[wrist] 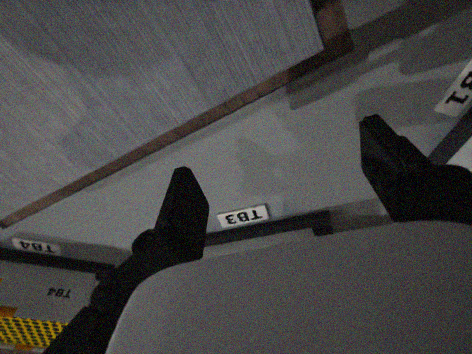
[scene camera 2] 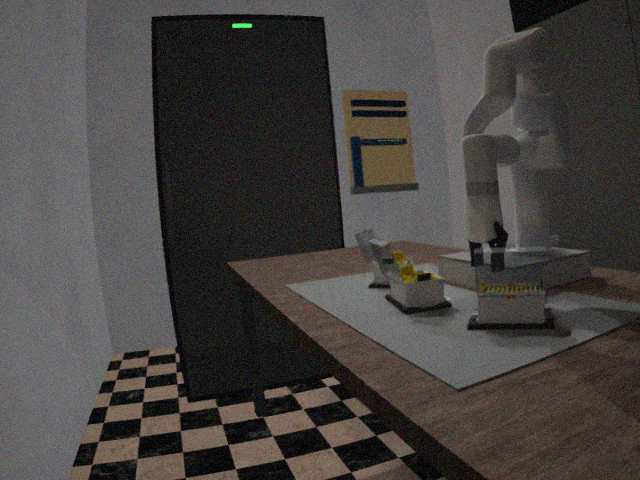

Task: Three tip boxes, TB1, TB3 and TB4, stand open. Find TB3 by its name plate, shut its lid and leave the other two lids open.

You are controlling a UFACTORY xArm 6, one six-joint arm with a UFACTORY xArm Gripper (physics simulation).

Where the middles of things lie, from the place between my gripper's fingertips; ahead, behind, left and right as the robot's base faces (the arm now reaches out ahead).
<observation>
The name plate [wrist: 255, 213] is 8 cm ahead of my hand, 6 cm to the right of it and 6 cm below it.
</observation>
